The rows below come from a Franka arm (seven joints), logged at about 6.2 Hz.
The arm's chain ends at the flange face. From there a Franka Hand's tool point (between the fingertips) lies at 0.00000 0.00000 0.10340 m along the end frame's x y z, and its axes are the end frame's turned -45 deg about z.
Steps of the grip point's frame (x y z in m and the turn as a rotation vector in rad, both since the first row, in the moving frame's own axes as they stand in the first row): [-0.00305 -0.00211 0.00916 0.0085 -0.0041 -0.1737]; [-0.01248 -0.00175 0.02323 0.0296 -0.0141 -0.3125]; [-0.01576 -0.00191 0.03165 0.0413 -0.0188 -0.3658]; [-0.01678 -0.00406 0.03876 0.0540 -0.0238 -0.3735]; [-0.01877 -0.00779 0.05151 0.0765 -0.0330 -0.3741]
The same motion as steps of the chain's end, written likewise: [-0.00270 0.00090 0.00916 0.0031 -0.0089 -0.1737]; [-0.00674 0.00821 0.02329 0.0110 -0.0309 -0.3125]; [-0.00790 0.01061 0.03176 0.0159 -0.0425 -0.3658]; [-0.00877 0.01010 0.03894 0.0214 -0.0550 -0.3735]; [-0.01038 0.00939 0.05186 0.0308 -0.0774 -0.3741]
